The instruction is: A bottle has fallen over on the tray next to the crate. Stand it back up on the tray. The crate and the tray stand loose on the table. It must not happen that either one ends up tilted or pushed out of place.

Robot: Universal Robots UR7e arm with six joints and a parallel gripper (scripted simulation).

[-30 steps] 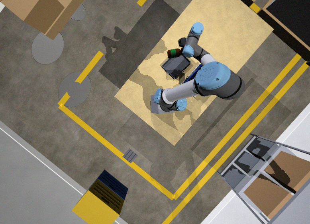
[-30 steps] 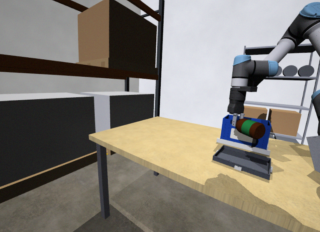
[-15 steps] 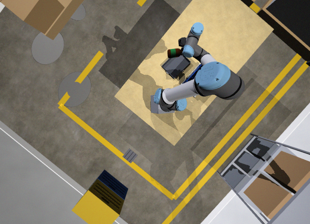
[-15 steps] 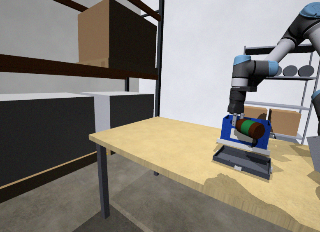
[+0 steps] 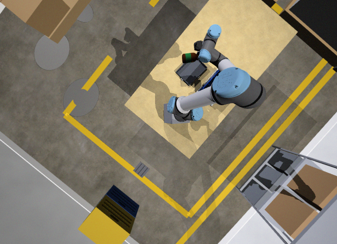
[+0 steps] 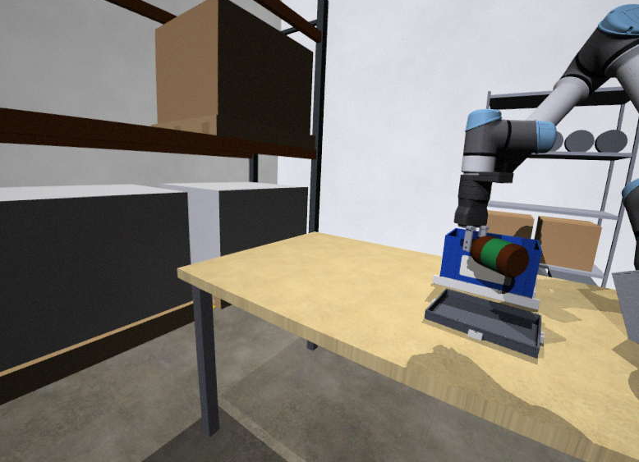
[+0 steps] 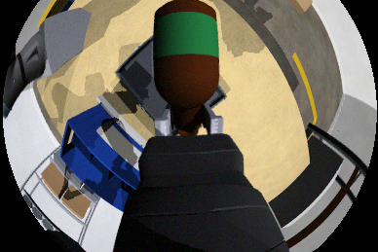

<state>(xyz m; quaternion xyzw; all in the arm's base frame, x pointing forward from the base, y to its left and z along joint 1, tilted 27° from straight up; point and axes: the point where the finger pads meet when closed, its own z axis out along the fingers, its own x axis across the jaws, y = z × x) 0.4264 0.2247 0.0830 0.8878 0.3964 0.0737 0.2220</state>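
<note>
Right now my hand is 4 cm to the right of the bottle, 4 cm past it and 1 cm above it. The rest, counted from my hand: dark grey tray 19 cm below, 5 cm behind, 1 cm to the right; then blue crate 30 cm to the right, 12 cm below, 4 cm behind.
</note>
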